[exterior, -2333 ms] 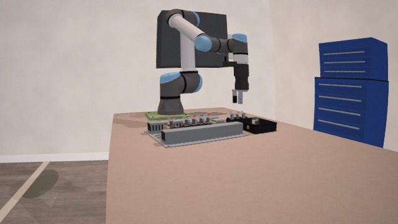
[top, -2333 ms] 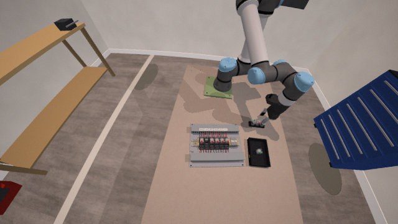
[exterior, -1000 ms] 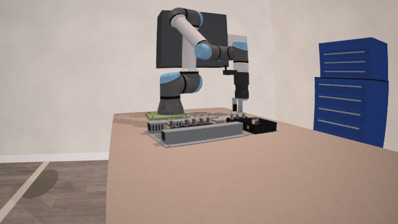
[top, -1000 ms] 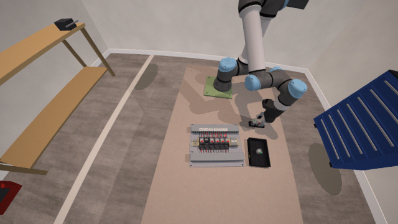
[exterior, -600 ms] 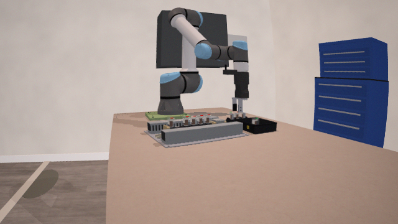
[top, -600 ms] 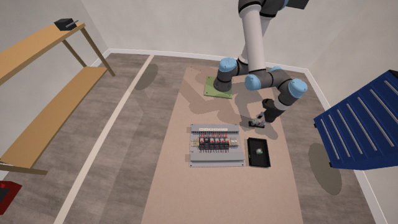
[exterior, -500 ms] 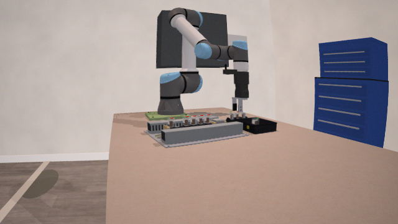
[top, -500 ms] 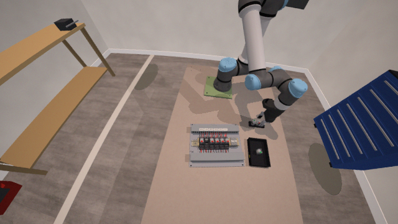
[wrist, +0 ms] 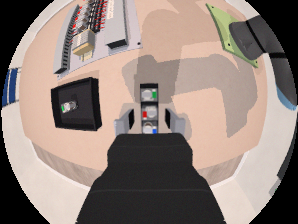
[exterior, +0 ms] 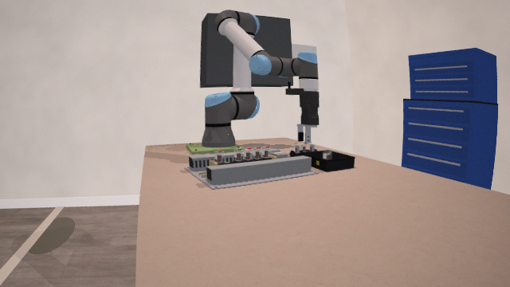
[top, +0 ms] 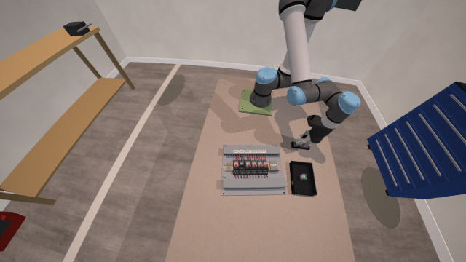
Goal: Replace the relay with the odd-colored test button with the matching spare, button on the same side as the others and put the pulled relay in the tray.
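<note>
My hand is 6 cm above the black spare holder. The rest, counted from my hand: grey panel 26 cm to the right, 19 cm ahead, 7 cm below; black tray 19 cm ahead, 5 cm below.
</note>
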